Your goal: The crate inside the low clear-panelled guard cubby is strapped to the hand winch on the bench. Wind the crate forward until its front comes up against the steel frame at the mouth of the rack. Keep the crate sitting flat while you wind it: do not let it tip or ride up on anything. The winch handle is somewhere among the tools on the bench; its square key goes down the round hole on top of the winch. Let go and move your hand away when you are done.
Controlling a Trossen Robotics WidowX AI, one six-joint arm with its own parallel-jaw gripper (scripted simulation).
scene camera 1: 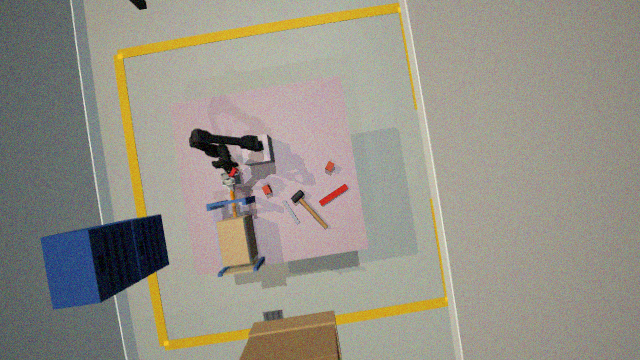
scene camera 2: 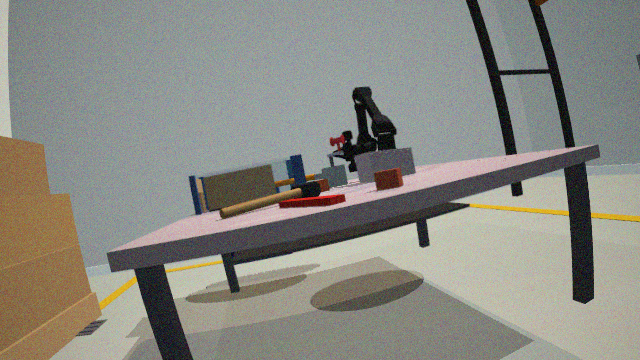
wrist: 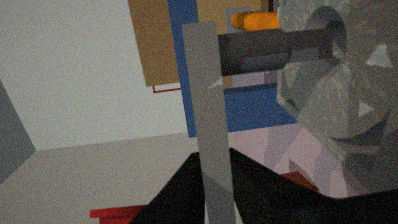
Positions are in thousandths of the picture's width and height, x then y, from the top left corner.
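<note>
Hammer (scene camera 2: 484,526) seen. My gripper (wrist: 534,708) too.
</note>
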